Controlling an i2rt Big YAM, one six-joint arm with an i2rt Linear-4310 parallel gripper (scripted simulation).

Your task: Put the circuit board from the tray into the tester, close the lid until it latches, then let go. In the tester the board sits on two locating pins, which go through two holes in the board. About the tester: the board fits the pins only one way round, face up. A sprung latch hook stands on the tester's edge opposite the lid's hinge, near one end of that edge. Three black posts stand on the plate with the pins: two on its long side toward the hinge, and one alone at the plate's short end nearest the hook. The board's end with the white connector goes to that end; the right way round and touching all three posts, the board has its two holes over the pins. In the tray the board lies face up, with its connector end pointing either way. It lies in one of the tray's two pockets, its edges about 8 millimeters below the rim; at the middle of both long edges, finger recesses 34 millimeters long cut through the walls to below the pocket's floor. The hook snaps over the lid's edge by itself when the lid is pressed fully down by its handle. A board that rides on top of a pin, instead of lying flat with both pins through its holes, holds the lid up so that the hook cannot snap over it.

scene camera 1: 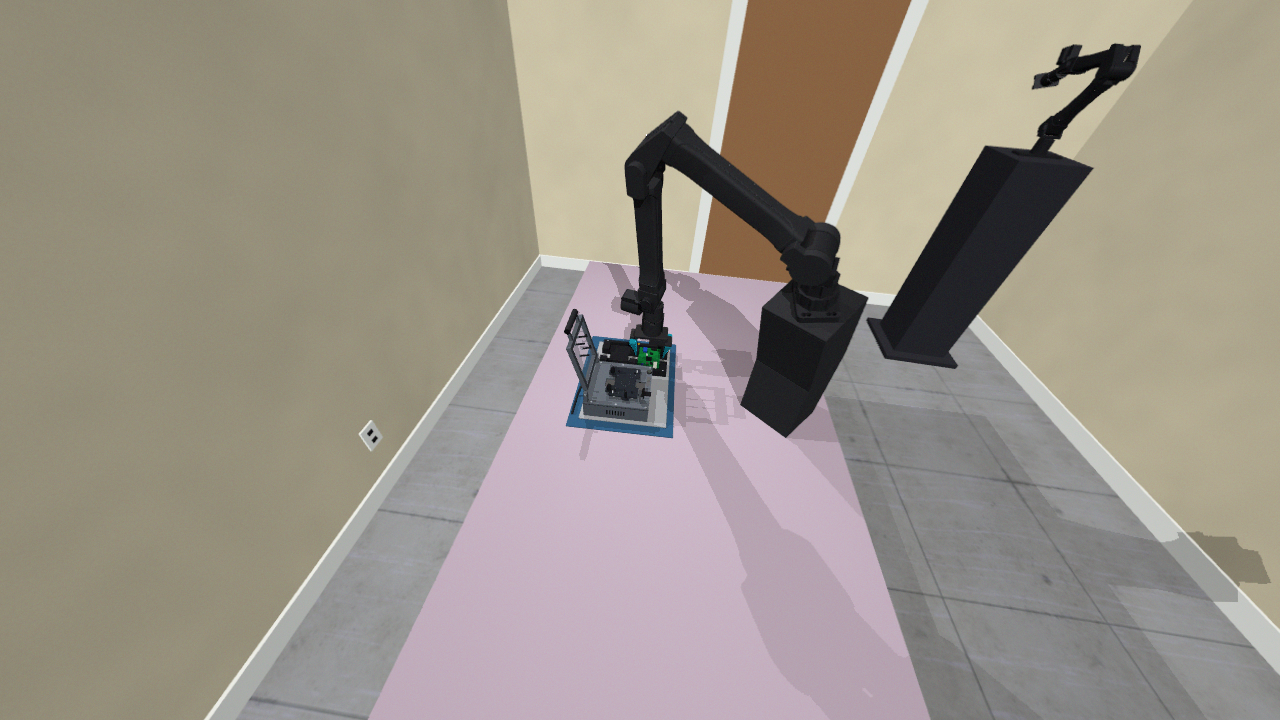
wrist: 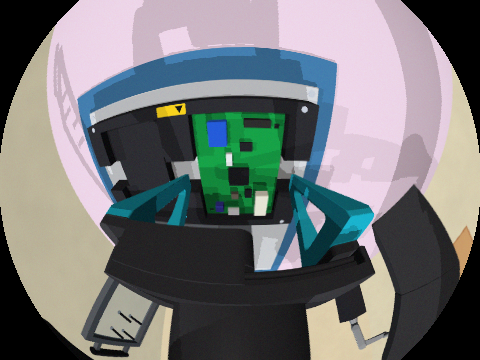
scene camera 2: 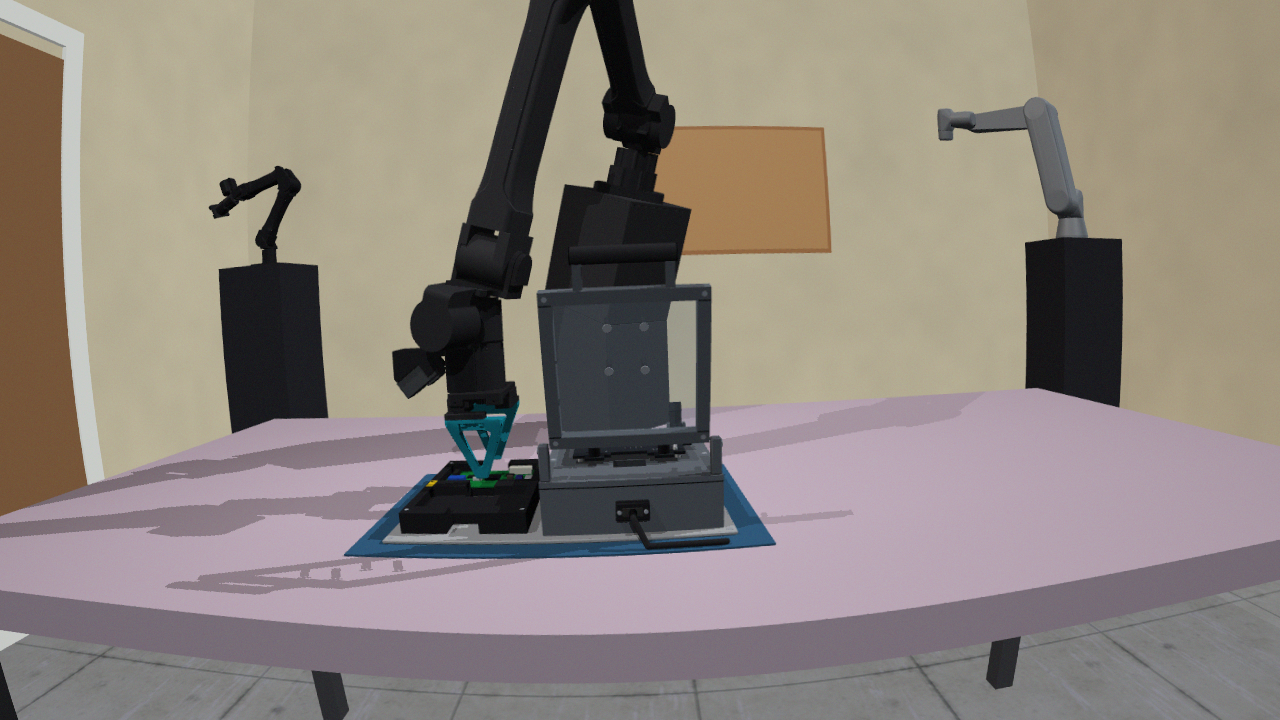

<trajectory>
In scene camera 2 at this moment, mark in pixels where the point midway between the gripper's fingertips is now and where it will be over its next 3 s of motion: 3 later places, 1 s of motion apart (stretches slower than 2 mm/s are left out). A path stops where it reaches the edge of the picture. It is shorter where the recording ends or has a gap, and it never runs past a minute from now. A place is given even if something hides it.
The gripper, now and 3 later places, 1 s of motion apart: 489, 468; 489, 470; 490, 480; 490, 474
</trajectory>
